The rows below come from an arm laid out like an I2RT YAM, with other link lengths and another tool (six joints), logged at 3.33 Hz.
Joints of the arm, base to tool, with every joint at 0 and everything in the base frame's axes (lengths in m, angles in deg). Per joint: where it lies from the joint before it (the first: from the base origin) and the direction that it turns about. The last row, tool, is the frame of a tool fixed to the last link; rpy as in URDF.
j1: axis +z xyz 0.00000 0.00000 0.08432
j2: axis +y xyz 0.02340 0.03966 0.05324
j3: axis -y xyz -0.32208 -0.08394 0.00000
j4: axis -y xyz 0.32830 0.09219 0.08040
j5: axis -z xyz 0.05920 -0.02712 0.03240
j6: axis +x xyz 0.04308 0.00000 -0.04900
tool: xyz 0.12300 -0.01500 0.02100 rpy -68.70 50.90 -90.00
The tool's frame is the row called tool.
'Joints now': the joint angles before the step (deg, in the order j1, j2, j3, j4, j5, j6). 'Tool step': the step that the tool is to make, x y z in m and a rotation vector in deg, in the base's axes. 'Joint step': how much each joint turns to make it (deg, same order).
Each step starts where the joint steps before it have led.
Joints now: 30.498, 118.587, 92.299, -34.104, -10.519, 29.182
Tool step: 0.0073, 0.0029, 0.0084, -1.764, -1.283, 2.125
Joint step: 0.073, 1.118, 3.098, -2.278, 0.882, -2.899
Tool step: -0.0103, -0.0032, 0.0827, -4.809, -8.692, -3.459
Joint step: 3.231, -6.108, 3.448, -4.664, 10.914, 1.102
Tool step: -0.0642, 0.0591, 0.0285, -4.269, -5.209, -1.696
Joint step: 11.819, -1.735, 1.164, -2.634, 13.106, 7.465
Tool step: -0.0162, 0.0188, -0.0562, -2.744, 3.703, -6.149
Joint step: 3.554, 5.829, 0.276, -1.592, 4.244, 9.144
